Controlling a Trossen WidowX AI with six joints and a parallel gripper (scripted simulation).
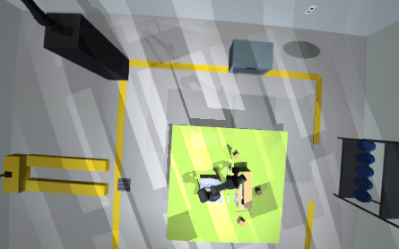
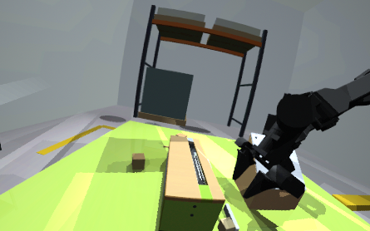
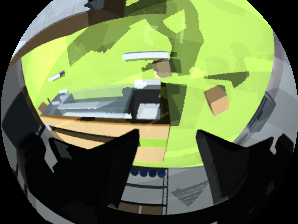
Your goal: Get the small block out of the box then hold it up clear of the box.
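The small tan block is 2 cm behind my gripper tip and 14 cm below it. From my gripper tip the other things lie so: tan box (7 cm ahead, 18 cm to the right, 10 cm below).
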